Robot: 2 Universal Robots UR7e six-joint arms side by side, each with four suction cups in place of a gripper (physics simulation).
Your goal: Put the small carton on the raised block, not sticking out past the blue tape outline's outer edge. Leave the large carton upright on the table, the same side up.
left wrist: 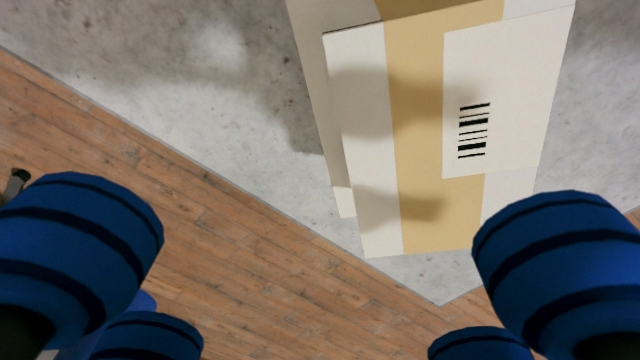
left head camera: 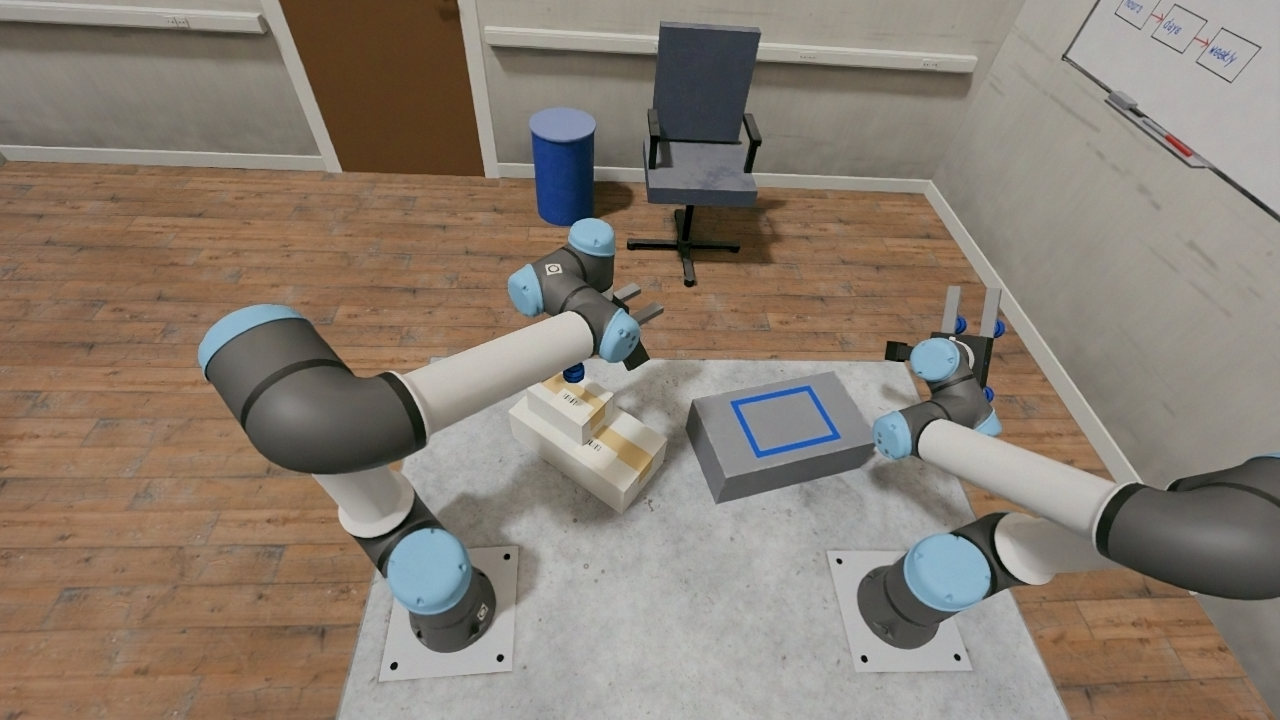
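Where they show: left hand, tool point: [left wrist: 315, 296]; left arm's base, link origin: [left head camera: 454, 608]; right arm's base, link origin: [left head camera: 895, 607].
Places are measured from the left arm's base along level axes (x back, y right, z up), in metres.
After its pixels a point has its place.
Note:
The small carton [left head camera: 572, 407] @(x -0.319, y 0.224, z 0.180 m) [left wrist: 415, 125] @(x -0.355, y 0.245, z 0.179 m), white with tan tape and a barcode label, lies on top of the large carton near its far left end. The large carton [left head camera: 581, 465] @(x -0.236, y 0.240, z 0.090 m) [left wrist: 345, 205] @(x -0.471, y 0.193, z 0.102 m) stands on the table, partly covered by the small one. The grey raised block [left head camera: 725, 470] @(x -0.195, y 0.528, z 0.120 m) lies to the right with a blue tape outline [left head camera: 799, 445] @(x -0.245, y 0.698, z 0.121 m) on top. My left gripper [left head camera: 597, 353] @(x -0.408, y 0.265, z 0.260 m) [left wrist: 320, 280] @(x -0.408, y 0.265, z 0.260 m) is open, its blue cups above the small carton's far end and apart from it; they cast shadows on its top. My right gripper [left head camera: 975, 358] @(x -0.358, y 1.066, z 0.256 m) is open and empty beyond the block's right side.
The grey table [left head camera: 671, 608] @(x 0.028, y 0.404, z 0.000 m) carries the two arm base plates [left head camera: 492, 649] @(x 0.075, y 0.075, z 0.001 m) [left head camera: 948, 655] @(x 0.147, y 0.914, z 0.001 m) at its near part. The table's far left corner shows in the left wrist view. A blue bin [left head camera: 563, 170] and an office chair [left head camera: 700, 183] stand on the floor behind.

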